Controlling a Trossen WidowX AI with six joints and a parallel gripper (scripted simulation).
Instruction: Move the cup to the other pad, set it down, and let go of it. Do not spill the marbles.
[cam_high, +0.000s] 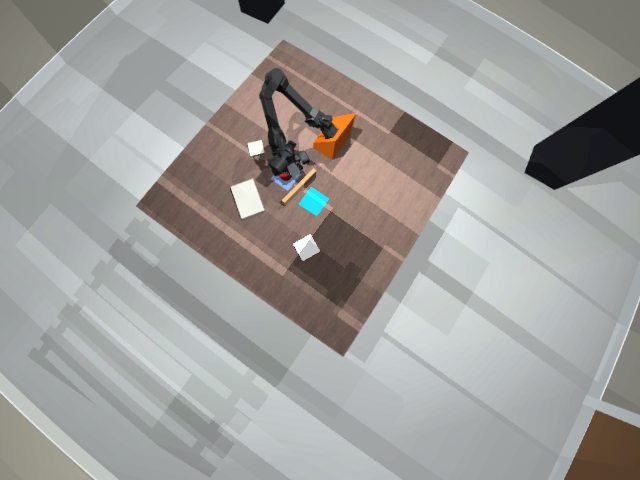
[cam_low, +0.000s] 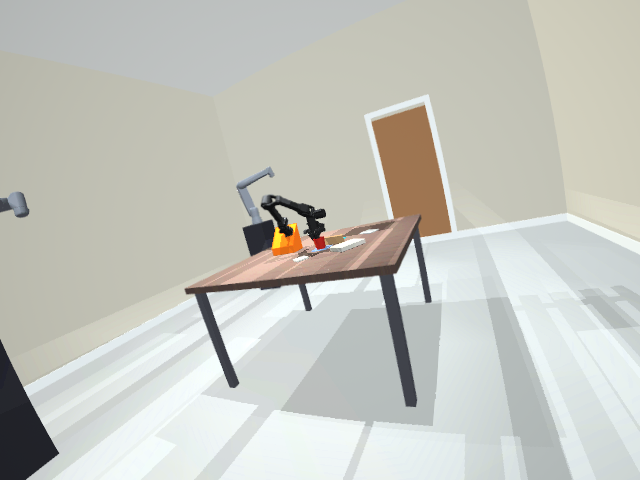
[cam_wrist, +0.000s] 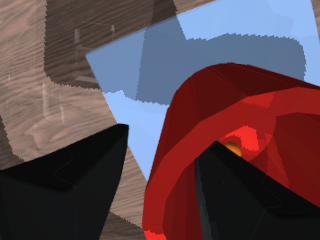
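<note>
Now: gripper tip 8 cm short of the cyan pad, 18 cm to the right of it and 5 cm above it. Also, from my gripper tip: red cup (3 cm ahead, 2 cm to the right); wooden bar (5 cm ahead, 8 cm to the left, 2 cm below).
</note>
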